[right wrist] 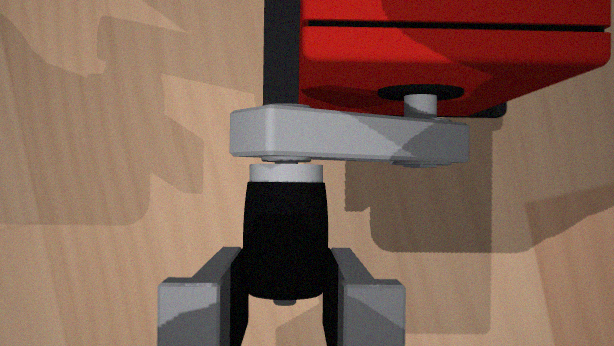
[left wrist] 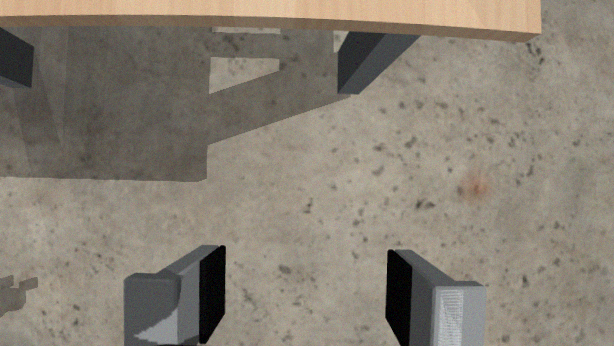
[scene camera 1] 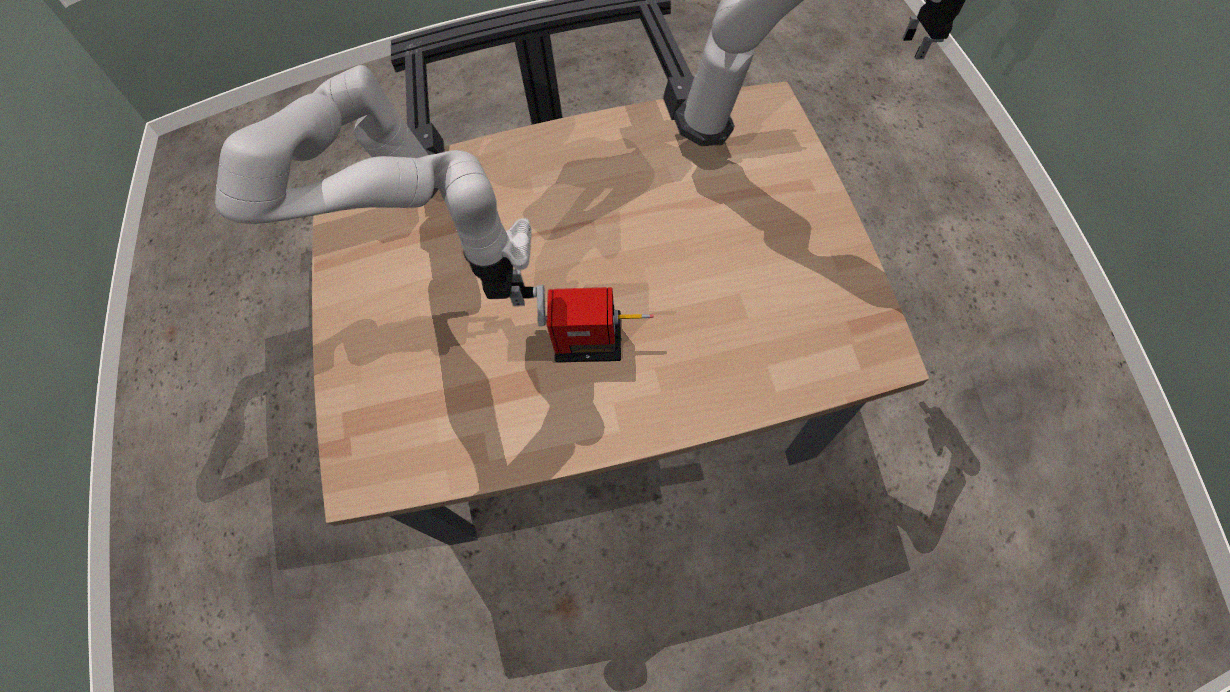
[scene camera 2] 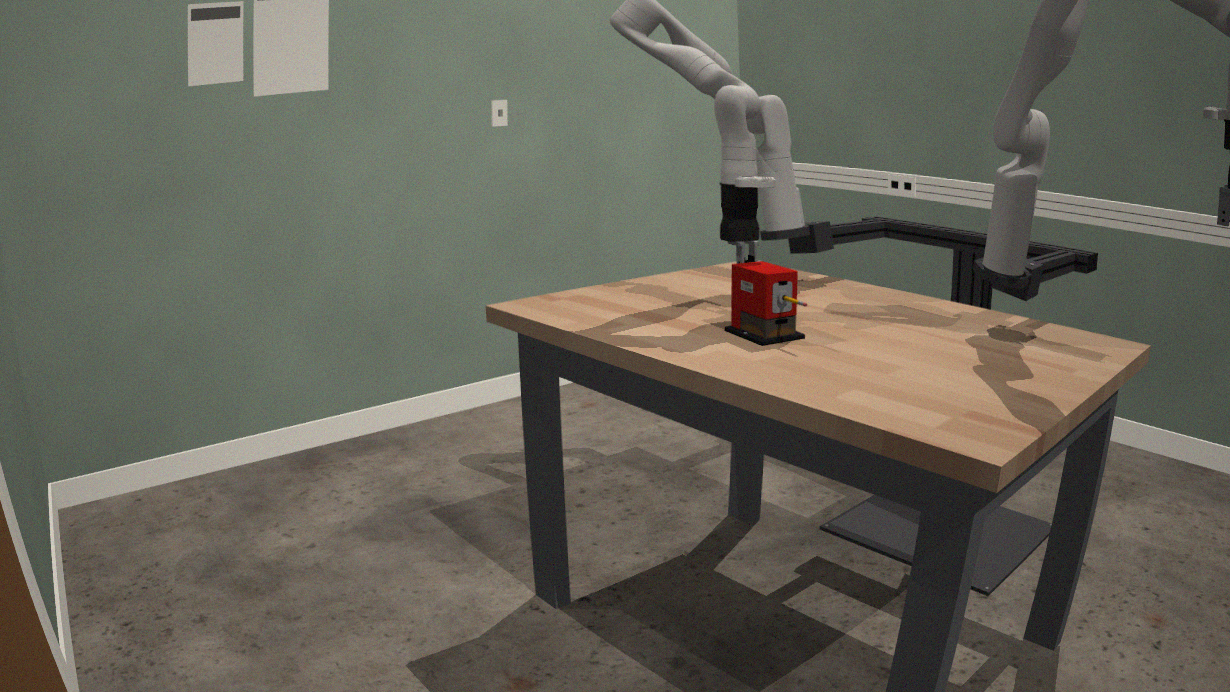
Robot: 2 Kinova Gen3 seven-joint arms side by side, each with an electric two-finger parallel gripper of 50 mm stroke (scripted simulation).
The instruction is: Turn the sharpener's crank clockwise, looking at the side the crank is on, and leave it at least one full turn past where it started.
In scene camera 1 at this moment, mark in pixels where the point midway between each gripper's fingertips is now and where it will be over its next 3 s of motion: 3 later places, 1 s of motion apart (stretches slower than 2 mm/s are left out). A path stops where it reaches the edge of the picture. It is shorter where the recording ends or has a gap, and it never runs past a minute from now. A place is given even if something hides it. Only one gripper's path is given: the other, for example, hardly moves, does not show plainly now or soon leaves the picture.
My right gripper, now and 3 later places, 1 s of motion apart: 519, 297; 516, 306; 516, 324; 517, 341
